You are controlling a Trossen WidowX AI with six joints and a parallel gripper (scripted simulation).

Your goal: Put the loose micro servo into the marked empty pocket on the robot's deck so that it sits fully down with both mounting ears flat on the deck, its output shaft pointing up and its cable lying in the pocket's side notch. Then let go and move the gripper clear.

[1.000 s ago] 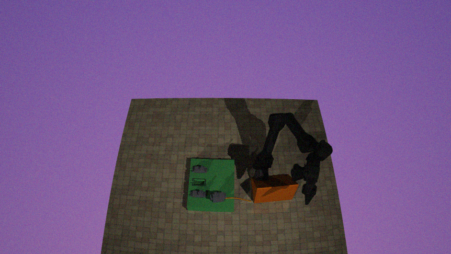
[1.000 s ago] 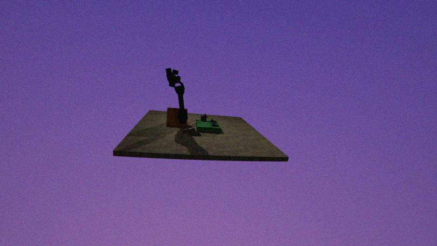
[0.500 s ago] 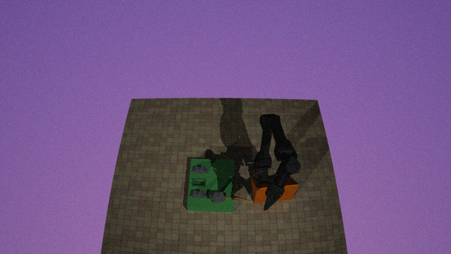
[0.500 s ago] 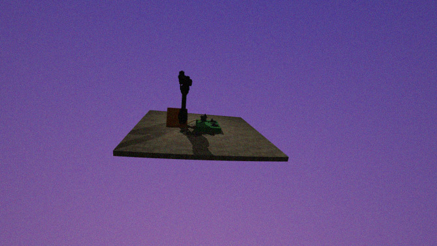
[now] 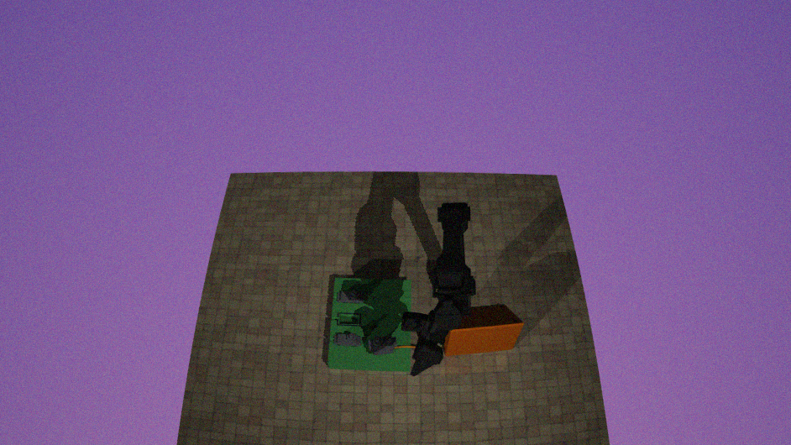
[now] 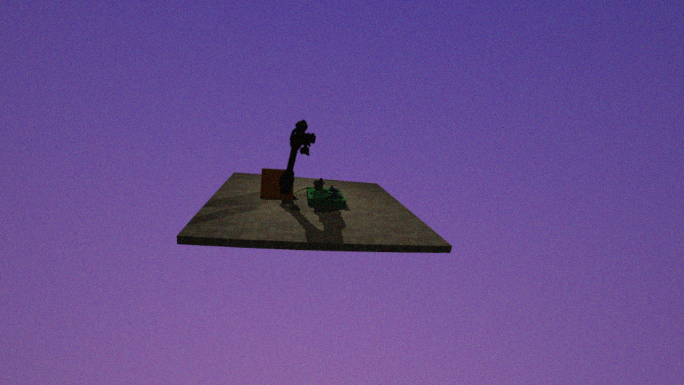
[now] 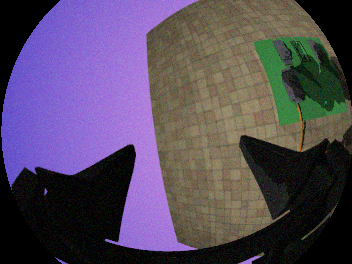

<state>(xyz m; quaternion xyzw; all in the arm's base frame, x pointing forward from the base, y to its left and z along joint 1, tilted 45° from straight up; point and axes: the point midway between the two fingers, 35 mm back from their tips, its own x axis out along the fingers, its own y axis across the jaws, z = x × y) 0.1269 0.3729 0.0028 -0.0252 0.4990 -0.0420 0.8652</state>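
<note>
Now: gripper tip 70 mm short of the green deck, 270 mm to the left of it and 270 mm above it.
</note>
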